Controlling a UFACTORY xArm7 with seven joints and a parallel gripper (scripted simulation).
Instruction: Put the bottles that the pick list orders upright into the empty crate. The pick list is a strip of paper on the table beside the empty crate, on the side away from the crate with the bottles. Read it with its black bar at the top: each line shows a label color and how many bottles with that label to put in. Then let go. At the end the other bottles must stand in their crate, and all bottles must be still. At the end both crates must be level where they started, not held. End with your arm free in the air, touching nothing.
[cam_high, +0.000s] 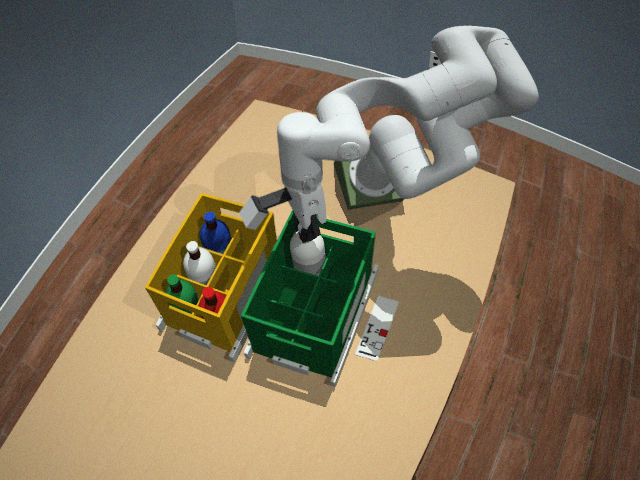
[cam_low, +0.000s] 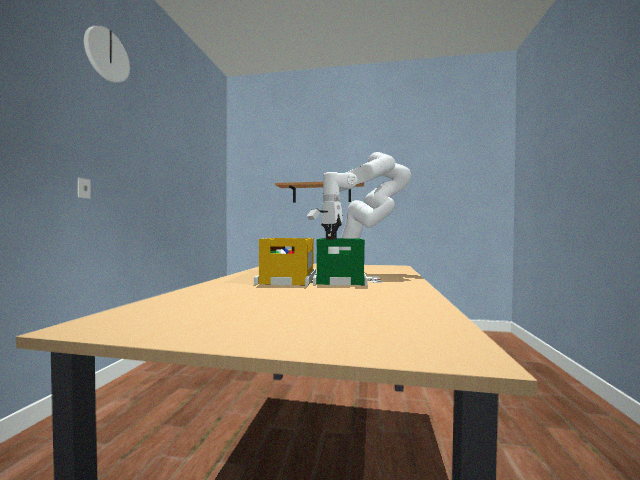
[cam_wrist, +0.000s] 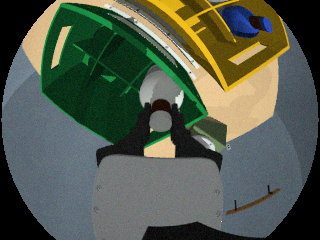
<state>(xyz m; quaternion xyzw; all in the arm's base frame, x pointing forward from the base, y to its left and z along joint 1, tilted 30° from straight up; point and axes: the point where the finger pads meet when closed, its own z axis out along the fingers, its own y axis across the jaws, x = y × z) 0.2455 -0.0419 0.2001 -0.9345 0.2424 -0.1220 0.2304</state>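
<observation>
The yellow crate is 160 mm ahead of my hand, 130 mm to the right of it and 110 mm below it. Round my hand: red-labelled bottle: 230 mm ahead, 60 mm to the right, 100 mm below; green crate: 70 mm ahead, 70 mm to the left, 110 mm below; blue bottle: 100 mm ahead, 200 mm to the right, 100 mm below.
</observation>
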